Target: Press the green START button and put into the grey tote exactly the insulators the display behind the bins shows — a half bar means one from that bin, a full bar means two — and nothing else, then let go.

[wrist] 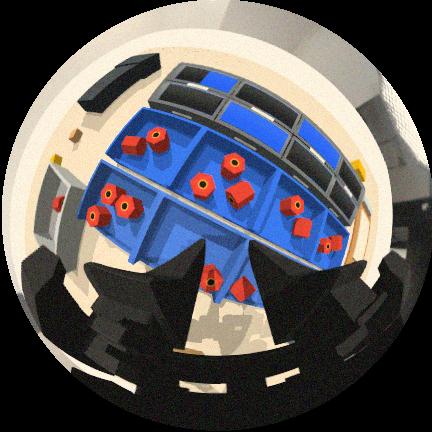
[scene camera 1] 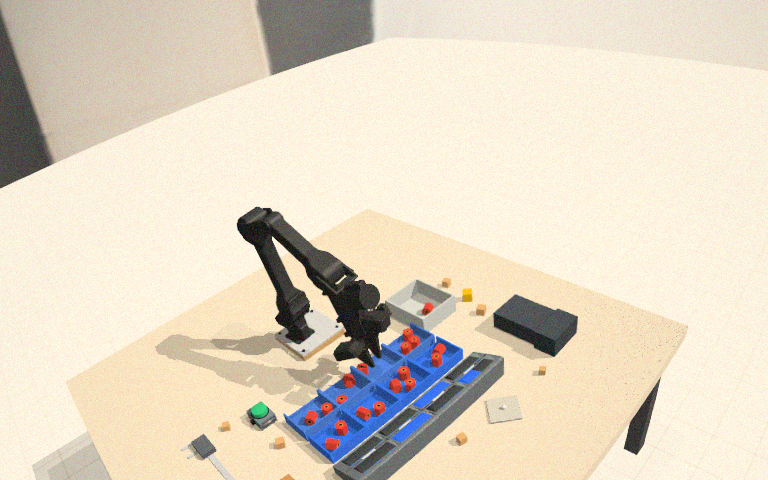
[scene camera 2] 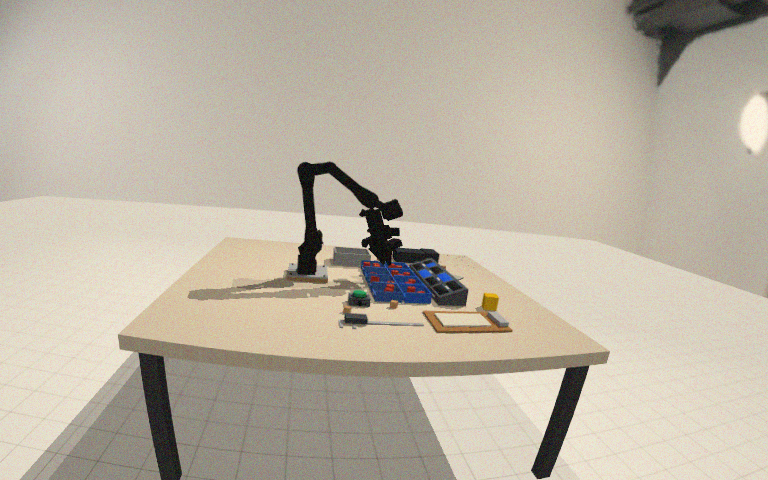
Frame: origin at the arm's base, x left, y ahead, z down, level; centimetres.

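Seen in the pictures: gripper, fingertip midpoint: (wrist: pixel 226 244) (scene camera 1: pixel 376 362) (scene camera 2: pixel 386 264); arm's base at its link origin: (scene camera 1: pixel 300 334) (scene camera 2: pixel 305 272).
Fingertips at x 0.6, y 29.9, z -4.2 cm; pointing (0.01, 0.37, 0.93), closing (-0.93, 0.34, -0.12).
Note:
Pixels of each thing's middle, then the offset from my fingertips to it. "spot": a spot on its surface instead.
- grey tote at the middle of its body: (wrist: pixel 55 215) (scene camera 1: pixel 420 305) (scene camera 2: pixel 351 256) dy -8.5, dx +26.9, dz +3.8 cm
- half bar at the middle of its body: (wrist: pixel 205 80) (scene camera 1: pixel 477 374) dy +21.6, dx +11.4, dz +2.4 cm
- green START button at the middle of its body: (scene camera 1: pixel 260 413) (scene camera 2: pixel 359 297) dy -15.0, dx -26.9, dz +4.4 cm
- black block at the middle of its body: (scene camera 1: pixel 534 323) (wrist: pixel 117 78) (scene camera 2: pixel 415 255) dy +23.3, dx +35.7, dz +3.7 cm
- yellow block at the middle of its body: (scene camera 1: pixel 467 295) (wrist: pixel 54 162) dy -0.8, dx +38.7, dz +5.1 cm
- caliper-like tool at the middle of its body: (scene camera 1: pixel 213 467) (scene camera 2: pixel 383 322) dy -11.7, dx -44.9, dz +5.5 cm
- clipboard at a spot on its surface: (scene camera 2: pixel 430 320) spot: dy +3.1, dx -42.0, dz +6.0 cm
My gripper (scene camera 1: pixel 373 360) (scene camera 2: pixel 386 262) (wrist: pixel 226 244) is open and empty, above the arm-side row of blue bins. In the wrist view, one red insulator (wrist: pixel 211 279) lies near that row's outer edge, left of a divider, and another insulator (wrist: pixel 243 290) lies right of it. The grey tote (scene camera 1: pixel 396 311) (scene camera 2: pixel 351 257) (wrist: pixel 72 220) holds a red insulator (scene camera 1: pixel 428 309) (wrist: pixel 58 203). The display (scene camera 1: pixel 481 384) (scene camera 2: pixel 453 297) shows two full blue bars (wrist: pixel 255 127) (wrist: pixel 320 142) and one half bar (wrist: pixel 220 81). The green START button (scene camera 1: pixel 259 409) (scene camera 2: pixel 359 294) stands beside the bins.
More red insulators lie in the other bins. A black block (scene camera 1: pixel 532 322) (scene camera 2: pixel 416 254) (wrist: pixel 120 82) stands beyond the tote. Small wooden cubes (scene camera 1: pixel 480 309) (wrist: pixel 75 135), a yellow block (scene camera 1: pixel 467 294), a caliper-like tool (scene camera 1: pixel 203 446) (scene camera 2: pixel 355 319) and a clipboard (scene camera 2: pixel 430 320) lie around.

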